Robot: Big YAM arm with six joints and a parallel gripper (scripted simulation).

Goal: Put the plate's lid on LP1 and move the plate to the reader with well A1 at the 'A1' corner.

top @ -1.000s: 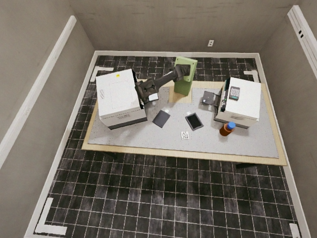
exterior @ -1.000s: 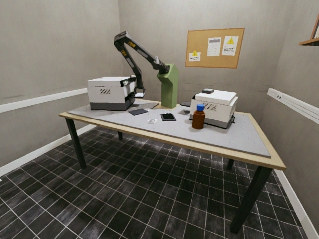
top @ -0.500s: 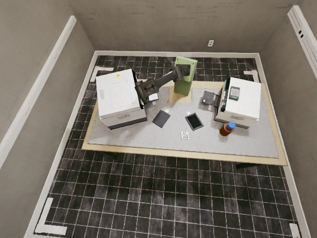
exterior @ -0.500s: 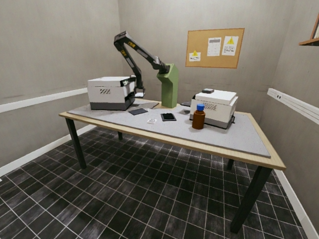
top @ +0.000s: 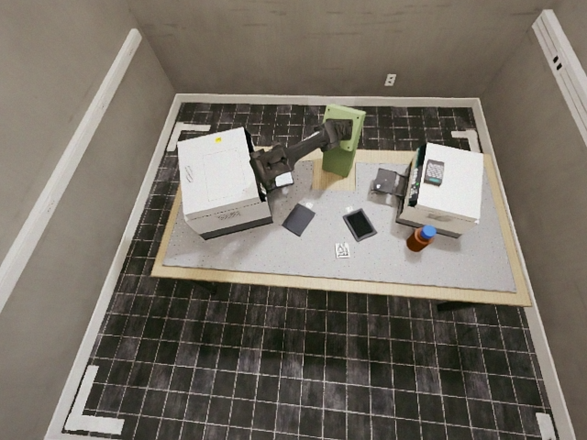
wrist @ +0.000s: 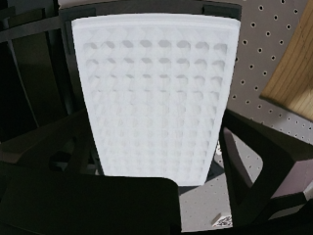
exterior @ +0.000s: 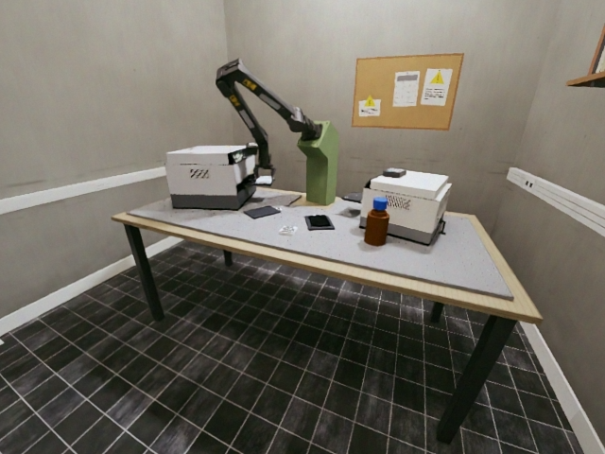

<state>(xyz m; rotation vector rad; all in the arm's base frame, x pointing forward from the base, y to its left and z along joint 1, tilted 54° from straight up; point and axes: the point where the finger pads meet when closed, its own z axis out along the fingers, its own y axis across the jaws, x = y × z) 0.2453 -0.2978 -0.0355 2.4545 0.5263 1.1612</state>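
My gripper is now right at the white well plate. The rest, counted from my hand: brown capped bottle: 690 mm to the left, 330 mm ahead, 20 mm below; dark flat lid: 420 mm to the left, 230 mm ahead, 110 mm below.
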